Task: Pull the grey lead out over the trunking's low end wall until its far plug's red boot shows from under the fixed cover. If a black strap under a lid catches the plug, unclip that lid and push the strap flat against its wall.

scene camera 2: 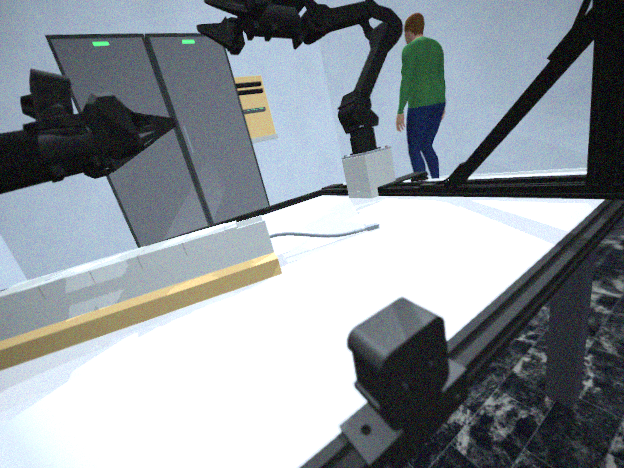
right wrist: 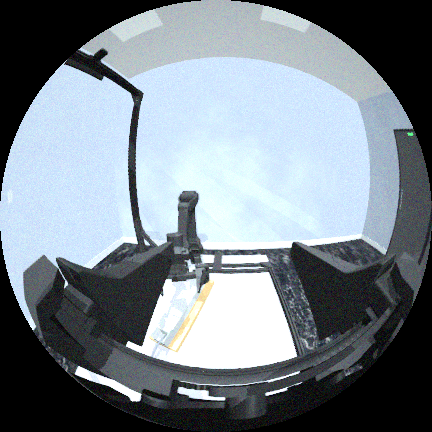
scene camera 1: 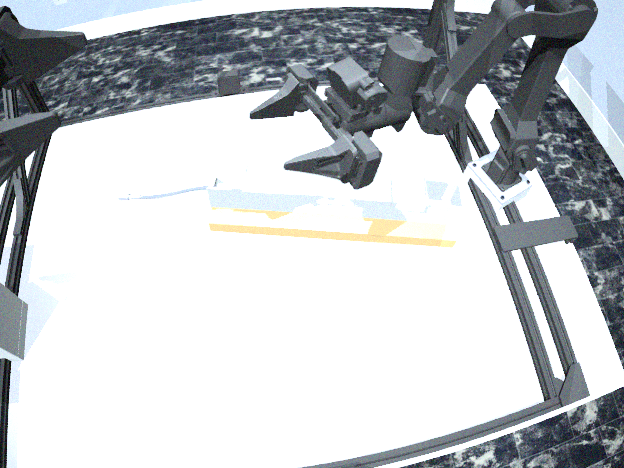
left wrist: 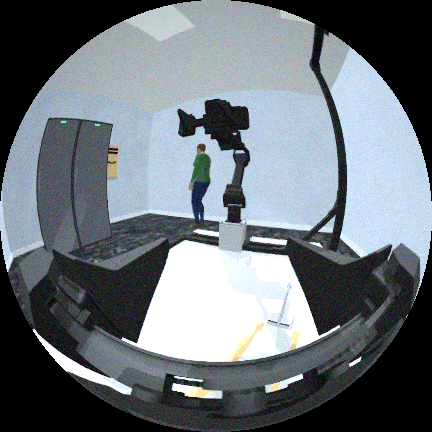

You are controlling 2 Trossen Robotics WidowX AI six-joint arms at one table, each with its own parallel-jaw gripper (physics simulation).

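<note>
The pale trunking (scene camera 1: 252,197) (scene camera 2: 201,251) lies along an orange-tan strip (scene camera 1: 322,234) (scene camera 2: 151,303) (right wrist: 192,322). The grey lead (scene camera 1: 168,194) (scene camera 2: 312,234) (left wrist: 285,300) runs from its left end in scene camera 1 onto the table, with a small plug-like tip. Glare washes out the lids and cover; no red boot or black strap can be made out. My left gripper (scene camera 1: 268,141) is open and empty, raised above and behind the trunking's middle in scene camera 1. My right gripper (scene camera 1: 72,79) (scene camera 2: 202,15) (right wrist: 234,248) is open and empty, high up beyond the lead's loose end.
Dark rails edge the table, with a grey plate (scene camera 1: 536,233) across the right-hand rails. A black camera-like box (scene camera 2: 398,352) stands on the near rail in scene camera 2. A person in green (scene camera 2: 423,75) (left wrist: 201,167) stands behind the right arm's base (scene camera 2: 360,173).
</note>
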